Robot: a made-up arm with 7 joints. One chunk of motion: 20 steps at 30 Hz.
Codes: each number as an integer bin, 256 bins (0 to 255) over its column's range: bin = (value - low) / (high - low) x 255, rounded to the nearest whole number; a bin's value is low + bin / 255 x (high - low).
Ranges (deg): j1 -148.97..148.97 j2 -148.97..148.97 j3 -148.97..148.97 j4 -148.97..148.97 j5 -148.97..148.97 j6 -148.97..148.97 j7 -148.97..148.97
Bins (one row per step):
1: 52 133 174 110 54 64 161
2: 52 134 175 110 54 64 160
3: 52 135 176 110 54 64 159
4: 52 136 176 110 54 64 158
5: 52 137 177 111 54 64 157
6: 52 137 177 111 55 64 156
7: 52 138 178 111 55 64 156
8: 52 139 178 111 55 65 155
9: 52 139 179 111 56 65 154
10: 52 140 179 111 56 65 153
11: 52 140 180 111 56 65 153
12: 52 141 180 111 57 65 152
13: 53 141 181 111 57 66 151
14: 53 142 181 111 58 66 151
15: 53 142 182 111 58 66 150
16: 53 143 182 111 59 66 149
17: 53 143 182 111 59 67 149
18: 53 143 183 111 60 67 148
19: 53 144 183 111 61 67 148
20: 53 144 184 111 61 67 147
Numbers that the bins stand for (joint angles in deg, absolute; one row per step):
1: -88.21 6.43 54.33 -20.45 -85.88 -74.19 39.14
2: -88.21 7.59 55.50 -20.45 -85.88 -74.19 37.97
3: -88.21 8.76 56.67 -20.45 -85.88 -74.19 36.80
4: -88.21 9.93 56.67 -20.45 -85.88 -74.19 35.64
5: -88.21 11.10 57.84 -19.28 -85.88 -74.19 34.47
6: -88.21 11.10 57.84 -19.28 -84.71 -74.19 33.30
7: -88.21 12.27 59.00 -19.28 -84.71 -74.19 33.30
8: -88.21 13.44 59.00 -19.28 -84.71 -73.02 32.13
9: -88.21 13.44 60.17 -19.28 -83.54 -73.02 30.96
10: -88.21 14.60 60.17 -19.28 -83.54 -73.02 29.79
11: -88.21 14.60 61.34 -19.28 -83.54 -73.02 29.79
12: -88.21 15.77 61.34 -19.28 -82.37 -73.02 28.63
13: -87.05 15.77 62.51 -19.28 -82.37 -71.86 27.46
14: -87.05 16.94 62.51 -19.28 -81.20 -71.86 27.46
15: -87.05 16.94 63.68 -19.28 -81.20 -71.86 26.29
16: -87.05 18.11 63.68 -19.28 -80.03 -71.86 25.12
17: -87.05 18.11 63.68 -19.28 -80.03 -70.69 25.12
18: -87.05 18.11 64.85 -19.28 -78.87 -70.69 23.95
19: -87.05 19.28 64.85 -19.28 -77.70 -70.69 23.95
20: -87.05 19.28 66.01 -19.28 -77.70 -70.69 22.78

